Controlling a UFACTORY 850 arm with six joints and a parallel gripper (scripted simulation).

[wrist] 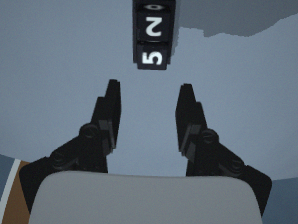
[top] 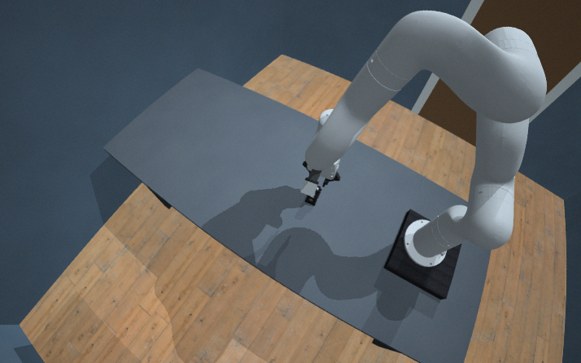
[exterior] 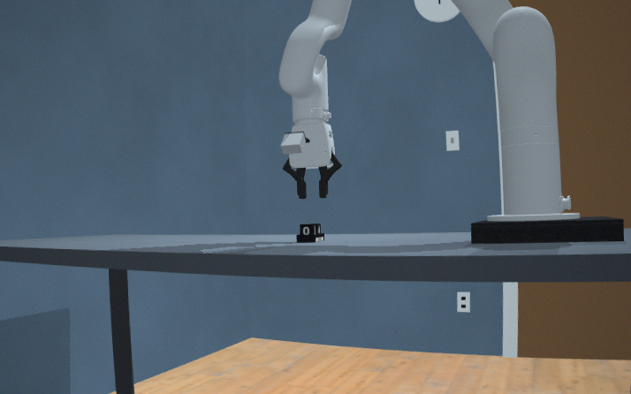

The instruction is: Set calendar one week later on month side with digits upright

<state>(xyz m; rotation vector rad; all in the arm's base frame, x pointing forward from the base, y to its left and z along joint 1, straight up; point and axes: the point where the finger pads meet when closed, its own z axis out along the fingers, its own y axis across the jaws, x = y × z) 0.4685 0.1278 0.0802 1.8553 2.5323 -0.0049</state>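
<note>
My gripper is now 9 cm above the calendar cube, 3 cm to the right of it and 1 cm past it. From my hand the other things lie so: black tray: 11 cm below, 2 cm to the left.
</note>
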